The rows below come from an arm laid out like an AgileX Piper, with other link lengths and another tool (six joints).
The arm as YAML. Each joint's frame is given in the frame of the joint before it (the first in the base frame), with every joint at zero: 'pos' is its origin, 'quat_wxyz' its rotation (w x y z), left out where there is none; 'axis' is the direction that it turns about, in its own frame. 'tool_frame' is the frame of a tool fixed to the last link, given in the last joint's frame.
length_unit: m
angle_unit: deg
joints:
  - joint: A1
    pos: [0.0, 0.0, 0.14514]
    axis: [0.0, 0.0, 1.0]
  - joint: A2
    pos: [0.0, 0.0, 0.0]
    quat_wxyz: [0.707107, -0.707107, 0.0, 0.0]
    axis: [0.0, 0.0, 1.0]
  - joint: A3
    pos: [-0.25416, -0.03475, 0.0]
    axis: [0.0, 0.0, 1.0]
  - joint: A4
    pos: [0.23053, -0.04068, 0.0]
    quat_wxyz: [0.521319, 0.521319, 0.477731, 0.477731]
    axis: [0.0, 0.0, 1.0]
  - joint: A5
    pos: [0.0, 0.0, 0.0]
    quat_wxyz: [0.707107, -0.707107, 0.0, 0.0]
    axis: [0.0, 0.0, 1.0]
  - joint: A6
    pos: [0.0, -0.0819, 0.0]
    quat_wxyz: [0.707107, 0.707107, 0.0, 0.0]
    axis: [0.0, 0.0, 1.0]
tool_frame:
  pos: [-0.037, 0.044, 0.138]
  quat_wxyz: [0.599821, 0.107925, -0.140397, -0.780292]
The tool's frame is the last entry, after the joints.
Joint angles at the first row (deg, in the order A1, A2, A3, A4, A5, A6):
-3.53 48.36 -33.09 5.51 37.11 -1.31
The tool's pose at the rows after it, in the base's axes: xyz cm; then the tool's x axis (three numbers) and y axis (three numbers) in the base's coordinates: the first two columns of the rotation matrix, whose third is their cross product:
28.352, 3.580, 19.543, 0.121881, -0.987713, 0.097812, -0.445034, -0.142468, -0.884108
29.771, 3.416, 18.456, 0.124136, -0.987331, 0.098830, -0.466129, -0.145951, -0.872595
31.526, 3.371, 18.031, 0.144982, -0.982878, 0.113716, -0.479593, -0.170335, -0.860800
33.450, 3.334, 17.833, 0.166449, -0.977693, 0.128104, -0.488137, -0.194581, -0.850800
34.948, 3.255, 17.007, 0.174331, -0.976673, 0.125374, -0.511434, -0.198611, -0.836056
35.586, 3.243, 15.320, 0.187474, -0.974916, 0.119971, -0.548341, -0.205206, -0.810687
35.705, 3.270, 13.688, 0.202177, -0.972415, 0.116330, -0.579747, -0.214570, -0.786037
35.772, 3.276, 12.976, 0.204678, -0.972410, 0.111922, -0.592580, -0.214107, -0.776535
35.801, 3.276, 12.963, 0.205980, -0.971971, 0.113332, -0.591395, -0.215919, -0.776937
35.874, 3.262, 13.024, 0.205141, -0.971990, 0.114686, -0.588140, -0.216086, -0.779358
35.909, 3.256, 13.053, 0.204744, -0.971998, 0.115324, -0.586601, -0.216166, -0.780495
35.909, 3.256, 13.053, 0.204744, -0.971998, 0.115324, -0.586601, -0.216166, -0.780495
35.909, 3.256, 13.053, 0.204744, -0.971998, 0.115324, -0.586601, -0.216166, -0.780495
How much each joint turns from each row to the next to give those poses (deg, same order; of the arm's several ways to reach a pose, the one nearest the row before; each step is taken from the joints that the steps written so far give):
0.00 4.46 0.00 0.00 -4.21 0.00
0.00 5.27 -1.00 0.00 -2.91 -0.35
0.00 5.66 -3.28 0.00 -1.29 -1.59
0.00 5.55 -4.13 0.00 -0.59 -1.57
0.00 4.99 -3.07 0.00 -0.27 -0.35
0.00 4.09 -1.18 0.00 -0.23 -0.56
0.00 2.90 -0.16 0.00 -0.32 -0.73
0.00 1.28 0.00 0.11 -0.33 -0.13
0.00 0.07 0.00 0.00 -0.13 -0.12
0.00 0.00 0.00 0.00 -0.24 0.00
0.00 0.00 0.00 0.00 -0.12 0.00
0.00 0.00 0.00 0.00 0.00 0.00
0.00 0.00 0.00 0.00 0.00 0.00

